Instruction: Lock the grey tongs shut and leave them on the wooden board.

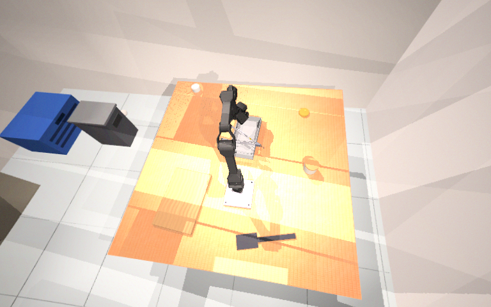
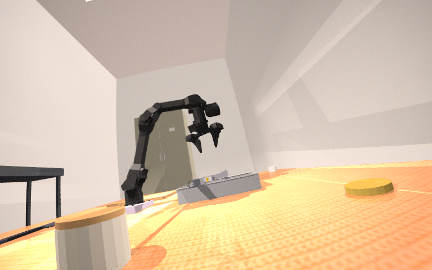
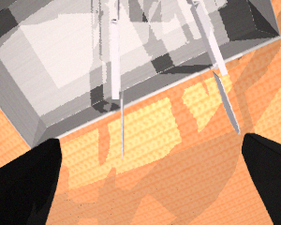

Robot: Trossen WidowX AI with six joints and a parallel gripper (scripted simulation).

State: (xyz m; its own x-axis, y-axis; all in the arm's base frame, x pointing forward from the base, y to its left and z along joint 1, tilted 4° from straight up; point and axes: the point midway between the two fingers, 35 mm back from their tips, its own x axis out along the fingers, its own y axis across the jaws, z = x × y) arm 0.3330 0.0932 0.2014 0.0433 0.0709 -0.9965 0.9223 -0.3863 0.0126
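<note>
Right now my gripper tip is 16 cm above the grey roasting tin, 5 cm to the left of it and 2 cm short of it. Also, from my gripper tip: wooden board (48 cm behind, 20 cm to the left, 18 cm below); yellow disc (39 cm to the right, 33 cm ahead, 18 cm below); lidded white pot (50 cm to the right, 16 cm below, 9 cm behind).
</note>
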